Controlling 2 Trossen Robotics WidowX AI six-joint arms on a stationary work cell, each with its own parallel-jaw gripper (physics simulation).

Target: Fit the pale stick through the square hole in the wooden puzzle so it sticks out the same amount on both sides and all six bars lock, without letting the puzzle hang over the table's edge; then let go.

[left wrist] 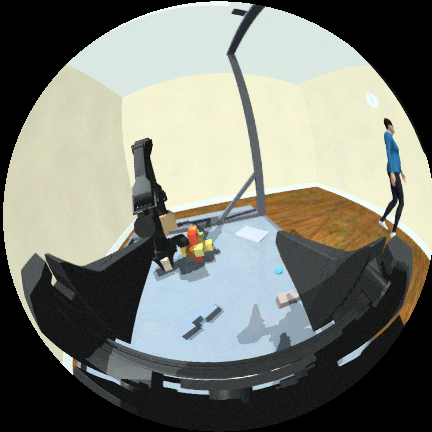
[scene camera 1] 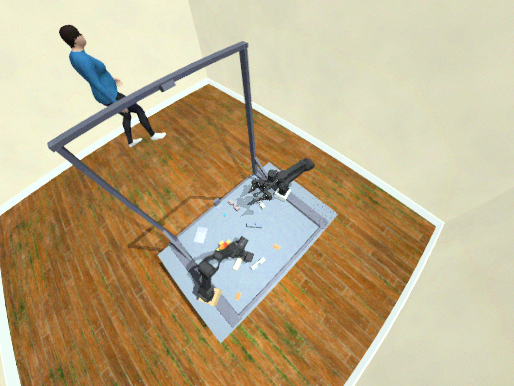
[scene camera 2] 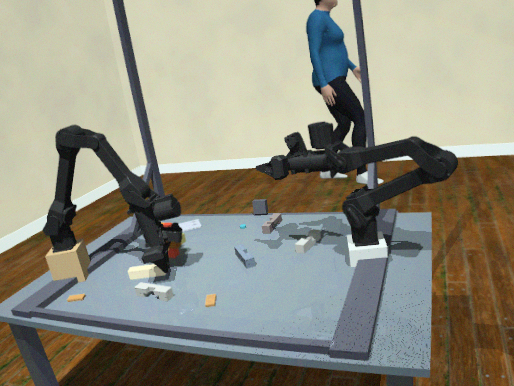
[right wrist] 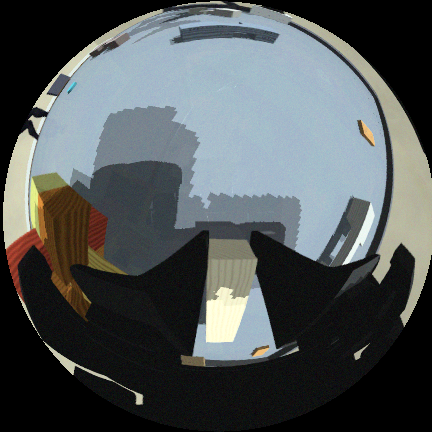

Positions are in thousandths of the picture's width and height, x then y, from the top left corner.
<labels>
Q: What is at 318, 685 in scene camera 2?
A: My right gripper.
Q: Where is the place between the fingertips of my right gripper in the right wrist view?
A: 531, 547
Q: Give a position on a frame post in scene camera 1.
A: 127, 398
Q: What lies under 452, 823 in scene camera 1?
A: A raised rim.
</labels>
